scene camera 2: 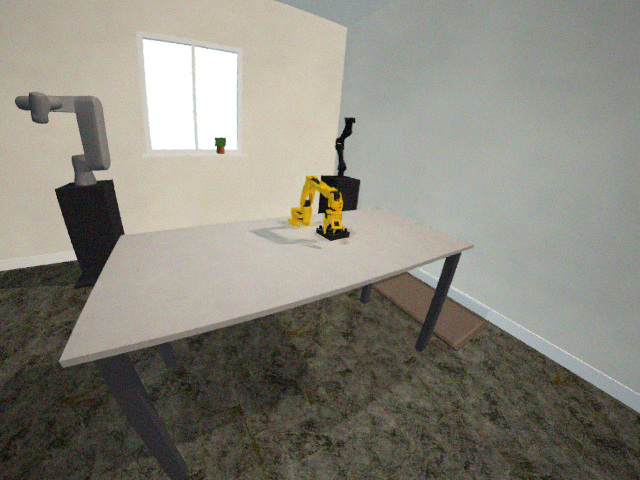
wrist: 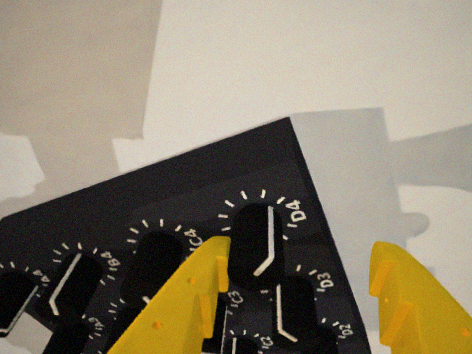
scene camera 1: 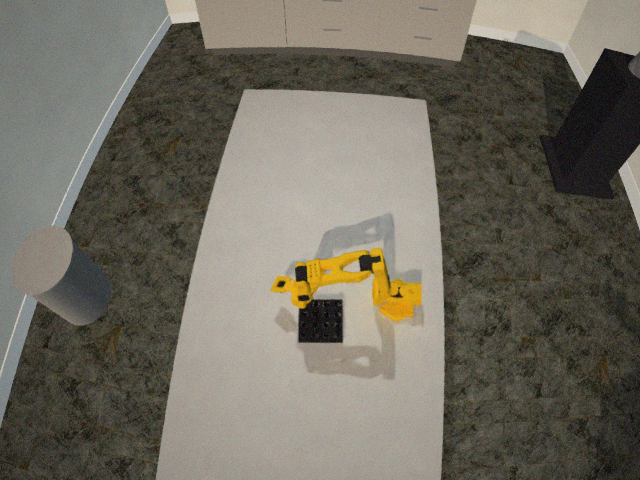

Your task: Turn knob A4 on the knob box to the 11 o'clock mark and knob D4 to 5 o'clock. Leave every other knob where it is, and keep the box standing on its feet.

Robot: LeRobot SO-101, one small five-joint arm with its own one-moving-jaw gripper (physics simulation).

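Frame: origin at the arm's base, x ahead, y left, z up, level; millimetres.
Seen in the pictures: hand at its tool point: (scene camera 2: 332,232) (wrist: 230,257) (scene camera 1: 304,305); arm's base at its link origin: (scene camera 2: 301,224) (scene camera 1: 389,300).
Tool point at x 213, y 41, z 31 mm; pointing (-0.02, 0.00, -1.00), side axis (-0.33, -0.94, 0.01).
Observation:
Offsets run from my tool point to a thing's top centre. "*": to the spot under its first point. Level surfaces: height alone.
The black knob box {dx -42, dy +31, dz +7 mm} (scene camera 1: 320,341) (scene camera 2: 331,235) (wrist: 200,165) stands flat on the table, under the gripper. In the wrist view, knob D4 {dx +1, dy -6, dz +7 mm} (wrist: 252,245) is near the box's corner, its white line running along its right side. Knob A4 {* dx -4, dy +68, dz +0 mm} (wrist: 14,300) shows at the left edge, partly cut off. My gripper (wrist: 302,242) is open, with a wide gap between its jaws. The left jaw's tip is drawn close beside D4's left side; the right jaw is drawn past the box's right edge. Whether the left jaw touches D4, I cannot tell. In scene camera 1 the arm hides the jaw tips.
Knobs B4 {dx -3, dy +47, dz +7 mm} (wrist: 77,285), C4 {dx -1, dy +20, dz +7 mm} (wrist: 155,257) and D3 {dx -25, dy -8, dz +7 mm} (wrist: 295,305) stand near D4 and A4. The left jaw hides parts of other knobs. The box stands on the pale table {dz -32 mm} (scene camera 1: 330,155) (scene camera 2: 232,268). The yellow arm (scene camera 1: 343,266) reaches in from its base (scene camera 1: 405,297).

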